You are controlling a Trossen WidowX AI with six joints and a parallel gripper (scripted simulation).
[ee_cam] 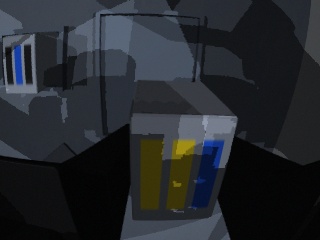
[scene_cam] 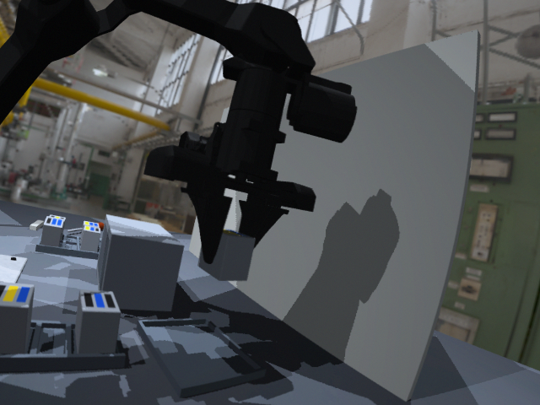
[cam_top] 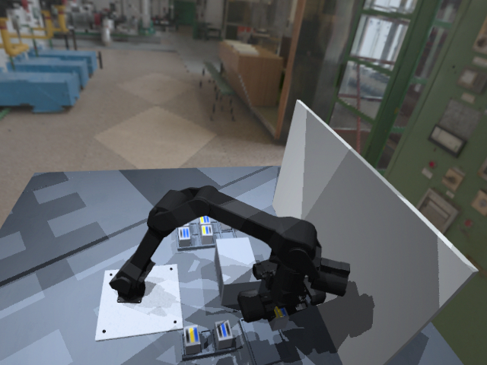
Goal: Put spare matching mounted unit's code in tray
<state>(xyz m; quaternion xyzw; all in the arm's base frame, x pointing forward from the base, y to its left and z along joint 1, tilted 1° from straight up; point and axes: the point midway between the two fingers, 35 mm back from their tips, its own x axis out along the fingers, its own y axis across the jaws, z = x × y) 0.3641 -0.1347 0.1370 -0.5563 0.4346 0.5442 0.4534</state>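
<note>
Right now my gripper tip is 10 mm past the flat tray and 100 mm above it. Also, from my gripper tip: rack 150 mm behind, 10 mm to the right, 100 mm below; grey panel 160 mm ahead, 210 mm to the left, 120 mm above; mounted unit 80 mm behind, 190 mm to the left, 60 mm below.
</note>
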